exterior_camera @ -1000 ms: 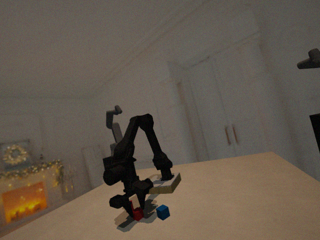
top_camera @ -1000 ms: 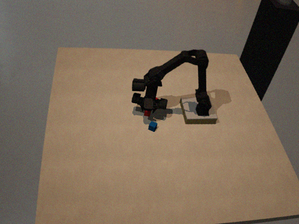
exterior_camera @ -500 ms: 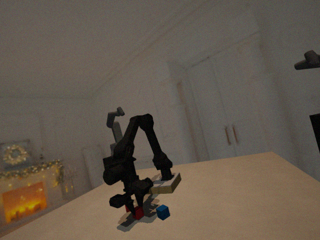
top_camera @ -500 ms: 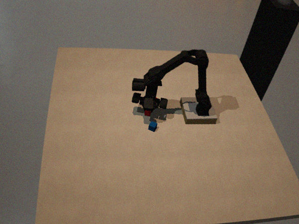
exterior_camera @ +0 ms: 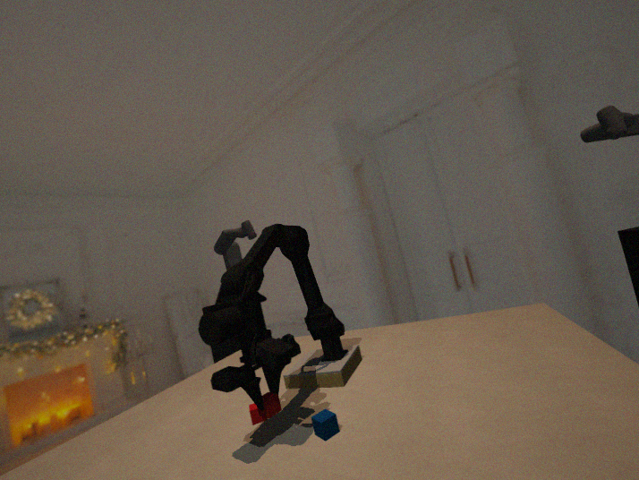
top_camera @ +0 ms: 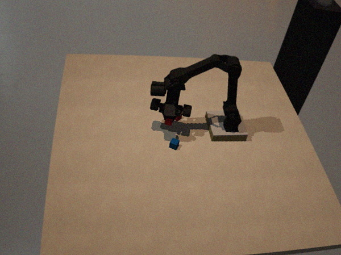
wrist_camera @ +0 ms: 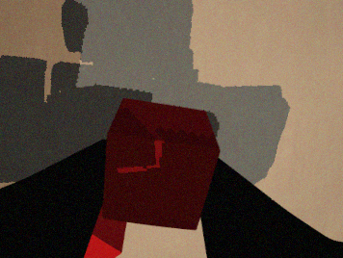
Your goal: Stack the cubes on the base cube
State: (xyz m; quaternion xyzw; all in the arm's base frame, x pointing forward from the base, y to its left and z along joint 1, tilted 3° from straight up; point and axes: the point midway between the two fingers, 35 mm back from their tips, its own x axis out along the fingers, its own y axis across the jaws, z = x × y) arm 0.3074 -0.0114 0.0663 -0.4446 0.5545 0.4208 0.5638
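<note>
The blue cube lies 2 cm behind my gripper tip, 11 cm to the left of it and 5 cm below it.
</note>
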